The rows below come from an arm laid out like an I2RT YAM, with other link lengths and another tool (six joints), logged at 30 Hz.
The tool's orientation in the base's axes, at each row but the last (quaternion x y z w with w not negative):
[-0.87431, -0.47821, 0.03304, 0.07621]
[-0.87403, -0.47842, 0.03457, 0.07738]
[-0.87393, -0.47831, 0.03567, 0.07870]
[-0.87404, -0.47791, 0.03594, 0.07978]
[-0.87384, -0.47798, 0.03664, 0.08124]
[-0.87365, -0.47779, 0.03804, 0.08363]
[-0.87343, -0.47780, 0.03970, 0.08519]
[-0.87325, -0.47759, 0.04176, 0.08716]
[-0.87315, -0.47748, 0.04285, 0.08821]
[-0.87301, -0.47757, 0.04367, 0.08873]
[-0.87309, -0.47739, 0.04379, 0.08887]
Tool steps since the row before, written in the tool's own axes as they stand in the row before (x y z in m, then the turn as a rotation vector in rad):
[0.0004, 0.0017, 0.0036, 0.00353, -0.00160, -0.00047]
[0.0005, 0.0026, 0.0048, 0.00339, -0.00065, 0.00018]
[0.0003, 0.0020, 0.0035, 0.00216, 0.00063, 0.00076]
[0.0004, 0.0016, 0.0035, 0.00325, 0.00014, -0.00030]
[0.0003, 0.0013, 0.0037, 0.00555, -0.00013, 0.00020]
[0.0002, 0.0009, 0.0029, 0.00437, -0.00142, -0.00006]
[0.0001, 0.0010, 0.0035, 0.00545, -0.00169, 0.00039]
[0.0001, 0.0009, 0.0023, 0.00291, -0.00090, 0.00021]
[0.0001, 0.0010, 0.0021, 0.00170, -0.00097, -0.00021]
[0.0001, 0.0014, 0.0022, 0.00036, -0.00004, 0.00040]
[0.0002, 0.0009, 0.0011, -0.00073, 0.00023, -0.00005]
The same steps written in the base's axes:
[0.0012, -0.0002, -0.0038, 0.00064, 0.00377, 0.00078]
[0.0018, -0.0005, -0.0052, 0.00127, 0.00322, -0.00002]
[0.0013, -0.0004, -0.0038, 0.00158, 0.00156, -0.00083]
[0.0011, -0.0001, -0.0037, 0.00191, 0.00263, 0.00031]
[0.0007, 0.0000, -0.0039, 0.00286, 0.00476, -0.00010]
[0.0004, 0.0000, -0.0030, 0.00119, 0.00442, 0.00038]
[0.0004, -0.0001, -0.0036, 0.00149, 0.00552, 0.00000]
[0.0004, -0.0001, -0.0024, 0.00080, 0.00295, 0.00000]
[0.0005, -0.0002, -0.0023, 0.00015, 0.00192, 0.00041]
[0.0009, -0.0004, -0.0024, 0.00010, 0.00037, -0.00038]
[0.0007, -0.0002, -0.0013, -0.00020, -0.00074, 0.00000]

